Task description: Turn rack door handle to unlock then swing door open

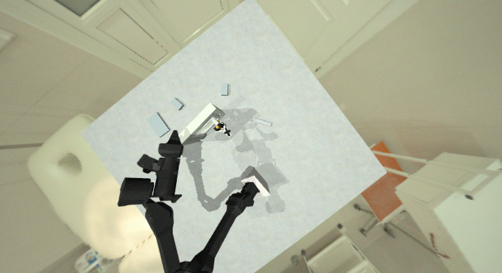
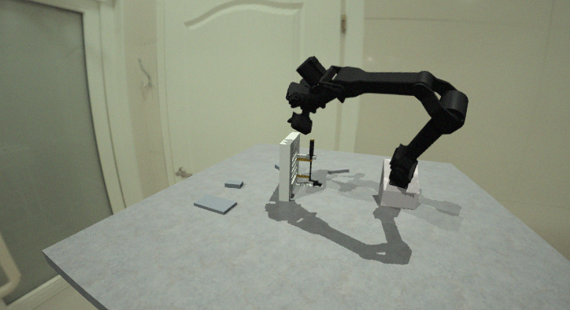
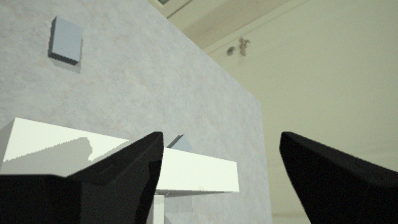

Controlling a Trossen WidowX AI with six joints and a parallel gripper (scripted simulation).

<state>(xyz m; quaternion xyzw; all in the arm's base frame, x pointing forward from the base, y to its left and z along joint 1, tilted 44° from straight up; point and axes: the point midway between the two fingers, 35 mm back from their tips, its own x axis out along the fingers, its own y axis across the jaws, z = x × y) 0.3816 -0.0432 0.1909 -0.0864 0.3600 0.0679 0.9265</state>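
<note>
Now: the black upright handle 17 cm below my gripper tip, 12 cm to the right of it and 5 cm behind it. Also, from my gripper tip: large plate 29 cm below, 20 cm to the left, 18 cm ahead; thin plate 31 cm to the right, 29 cm below, 13 cm behind.
</note>
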